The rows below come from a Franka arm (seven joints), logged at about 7 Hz.
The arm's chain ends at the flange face. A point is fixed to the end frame.
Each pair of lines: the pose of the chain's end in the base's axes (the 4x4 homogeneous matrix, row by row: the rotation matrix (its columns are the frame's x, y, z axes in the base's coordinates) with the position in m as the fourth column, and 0 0 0 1 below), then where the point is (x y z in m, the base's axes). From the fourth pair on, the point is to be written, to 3 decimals.
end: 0.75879 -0.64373 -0.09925 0.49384; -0.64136 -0.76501 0.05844 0.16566; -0.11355 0.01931 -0.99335 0.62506; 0 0 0 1
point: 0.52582 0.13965 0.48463
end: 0.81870 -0.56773 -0.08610 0.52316; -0.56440 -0.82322 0.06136 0.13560; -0.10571 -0.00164 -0.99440 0.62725; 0 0 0 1
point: 0.56007 0.11456 0.48720
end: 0.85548 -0.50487 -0.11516 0.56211; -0.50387 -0.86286 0.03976 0.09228; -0.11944 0.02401 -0.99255 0.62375; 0 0 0 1
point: 0.59698 0.07190 0.48308
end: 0.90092 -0.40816 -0.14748 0.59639; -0.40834 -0.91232 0.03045 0.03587; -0.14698 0.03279 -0.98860 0.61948; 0 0 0 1
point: 0.629 0.020 0.478
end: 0.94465 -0.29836 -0.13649 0.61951; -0.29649 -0.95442 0.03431 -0.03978; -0.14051 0.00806 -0.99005 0.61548; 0 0 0 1
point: 0.656 -0.049 0.474
